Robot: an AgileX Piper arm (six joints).
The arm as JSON. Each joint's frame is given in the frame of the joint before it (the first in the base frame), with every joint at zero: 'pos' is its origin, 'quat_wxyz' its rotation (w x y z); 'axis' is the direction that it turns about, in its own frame. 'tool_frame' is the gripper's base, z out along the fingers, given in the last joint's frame.
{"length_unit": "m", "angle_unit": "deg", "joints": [
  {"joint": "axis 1", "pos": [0.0, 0.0, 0.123], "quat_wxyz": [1.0, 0.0, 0.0, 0.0], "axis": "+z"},
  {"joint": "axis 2", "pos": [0.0, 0.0, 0.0], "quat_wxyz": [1.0, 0.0, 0.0, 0.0], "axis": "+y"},
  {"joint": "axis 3", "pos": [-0.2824, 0.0, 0.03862], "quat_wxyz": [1.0, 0.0, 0.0, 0.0], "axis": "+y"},
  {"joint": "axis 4", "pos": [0.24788, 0.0, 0.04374], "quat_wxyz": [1.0, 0.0, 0.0, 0.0], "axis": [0.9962, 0.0, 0.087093]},
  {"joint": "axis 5", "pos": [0.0, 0.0, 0.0], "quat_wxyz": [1.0, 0.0, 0.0, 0.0], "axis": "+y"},
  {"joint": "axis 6", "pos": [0.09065, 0.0, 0.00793], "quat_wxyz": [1.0, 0.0, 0.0, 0.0], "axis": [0.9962, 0.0, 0.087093]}
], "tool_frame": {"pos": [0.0, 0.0, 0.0], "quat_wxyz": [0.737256, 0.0, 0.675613, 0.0]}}
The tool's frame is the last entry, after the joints.
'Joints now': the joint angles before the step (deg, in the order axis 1, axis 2, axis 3, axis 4, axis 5, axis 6). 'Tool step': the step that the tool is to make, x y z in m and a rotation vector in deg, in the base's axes. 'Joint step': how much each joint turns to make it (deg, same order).
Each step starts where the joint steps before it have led.
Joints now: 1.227, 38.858, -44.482, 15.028, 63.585, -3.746
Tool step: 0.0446, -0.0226, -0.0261, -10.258, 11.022, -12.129
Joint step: -0.004, 12.210, -0.257, -16.752, -1.944, 12.494
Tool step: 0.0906, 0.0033, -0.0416, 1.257, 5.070, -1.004
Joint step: 0.016, 22.523, -5.066, 0.803, -12.394, 1.276
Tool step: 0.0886, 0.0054, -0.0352, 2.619, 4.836, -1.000
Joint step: -0.011, 21.210, -14.281, 3.017, -2.148, -0.185
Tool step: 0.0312, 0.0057, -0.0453, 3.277, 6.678, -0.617
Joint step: 0.001, 11.195, -4.788, 4.302, 0.283, -1.490
